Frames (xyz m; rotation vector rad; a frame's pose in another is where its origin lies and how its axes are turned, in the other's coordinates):
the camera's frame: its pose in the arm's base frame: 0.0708 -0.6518 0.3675 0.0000 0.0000 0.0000
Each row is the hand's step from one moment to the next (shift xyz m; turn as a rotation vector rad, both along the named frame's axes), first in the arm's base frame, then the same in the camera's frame.
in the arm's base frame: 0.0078 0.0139 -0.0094 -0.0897 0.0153 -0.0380
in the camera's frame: 0.0078 0.0139 -0.0094 -0.0897 0.0153 -0.0380
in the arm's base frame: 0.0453 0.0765 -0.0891 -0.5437 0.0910 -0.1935
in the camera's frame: 0.0453 0.0765 -0.0891 -0.5437 0.0910 -0.1935
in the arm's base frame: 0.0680 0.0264 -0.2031 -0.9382 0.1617 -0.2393
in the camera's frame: 0.0680 0.0264 -0.2031 -0.9382 0.1617 -0.2393
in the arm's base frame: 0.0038 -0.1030 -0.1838 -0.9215 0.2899 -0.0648
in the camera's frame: 0.0038 -0.1030 -0.1838 -0.9215 0.2899 -0.0648
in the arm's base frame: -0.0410 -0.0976 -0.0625 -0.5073 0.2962 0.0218
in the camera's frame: -0.0410 -0.0976 -0.0625 -0.5073 0.2962 0.0218
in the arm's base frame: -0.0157 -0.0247 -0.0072 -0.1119 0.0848 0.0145
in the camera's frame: -0.0157 -0.0247 -0.0072 -0.1119 0.0848 0.0145
